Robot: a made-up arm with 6 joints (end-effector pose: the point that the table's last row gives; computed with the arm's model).
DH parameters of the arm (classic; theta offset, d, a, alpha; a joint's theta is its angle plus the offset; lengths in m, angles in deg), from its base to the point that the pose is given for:
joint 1: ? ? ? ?
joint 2: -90 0 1.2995 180
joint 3: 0 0 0 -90
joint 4: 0 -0.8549 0 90
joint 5: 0 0.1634 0 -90
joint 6: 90 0 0 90
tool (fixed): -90 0 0 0
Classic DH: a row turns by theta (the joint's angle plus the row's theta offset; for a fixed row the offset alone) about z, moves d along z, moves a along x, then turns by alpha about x.
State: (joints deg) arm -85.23 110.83 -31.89 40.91 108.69 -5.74
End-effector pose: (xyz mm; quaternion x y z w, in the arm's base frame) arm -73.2 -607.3 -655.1 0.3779 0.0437 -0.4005 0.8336
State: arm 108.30 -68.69 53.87 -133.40 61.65 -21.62
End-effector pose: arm 386.6 -1526.5 1666.7 -0.6978 -0.4519 -0.1793 0.5261
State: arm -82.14 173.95 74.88 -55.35 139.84 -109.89
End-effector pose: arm -109.9 116.6 -1705.3 0.0795 -0.7434 -0.4208 0.5137
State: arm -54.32 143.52 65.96 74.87 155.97 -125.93
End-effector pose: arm 613.2 -927.2 -1435.7 0.7149 -0.0798 0.6009 0.3486
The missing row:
joint 1: 0 0.41 0 -90
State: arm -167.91 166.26 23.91 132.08 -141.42 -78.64
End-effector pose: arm 310.6 -45.5 -1470.5 -0.1017 -0.9252 0.3461 0.1173
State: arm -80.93 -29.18 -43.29 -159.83 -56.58 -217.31
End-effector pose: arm 180.1 -155.3 1281.5 -0.0779 -0.3351 -0.4341 0.8326
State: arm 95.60 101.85 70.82 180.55 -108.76 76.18
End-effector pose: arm -358.1 1978.1 -298.9 -0.6951 -0.1956 -0.6904 0.0444
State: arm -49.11 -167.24 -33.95 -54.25 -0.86 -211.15
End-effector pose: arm -580.6 524.7 -144.2 0.5301 0.4429 0.7222 0.0359
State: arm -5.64 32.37 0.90 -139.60 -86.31 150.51
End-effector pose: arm 1375.2 -10.8 970.9 0.0226 -0.3442 0.3536 0.8695
